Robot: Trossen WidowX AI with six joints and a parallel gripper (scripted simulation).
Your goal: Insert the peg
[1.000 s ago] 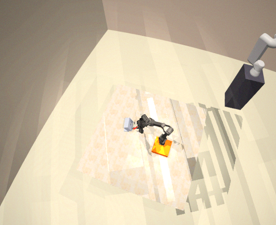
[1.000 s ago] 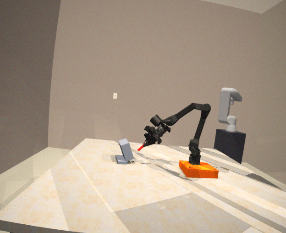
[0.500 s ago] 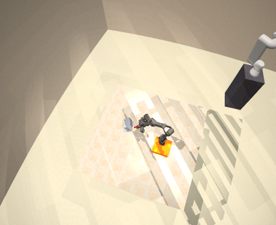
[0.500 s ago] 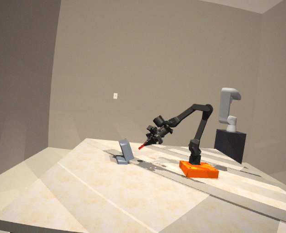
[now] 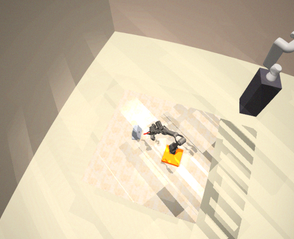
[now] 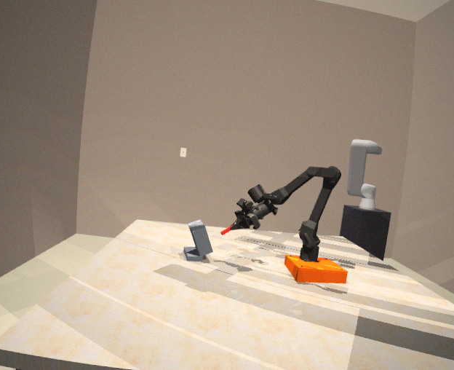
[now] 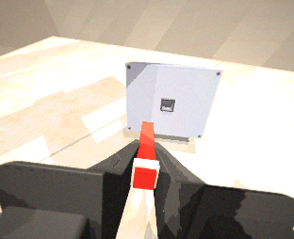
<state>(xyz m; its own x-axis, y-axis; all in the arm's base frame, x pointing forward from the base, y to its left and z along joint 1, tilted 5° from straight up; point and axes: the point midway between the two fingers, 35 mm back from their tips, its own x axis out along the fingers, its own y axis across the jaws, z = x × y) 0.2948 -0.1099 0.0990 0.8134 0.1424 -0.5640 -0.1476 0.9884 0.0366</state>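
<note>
The panel lies 120 mm ahead of my gripper tip, 50 mm below it and 10 mm to the right of it. Round my gripper tip: red square peg (10 mm behind, 10 mm above).
</note>
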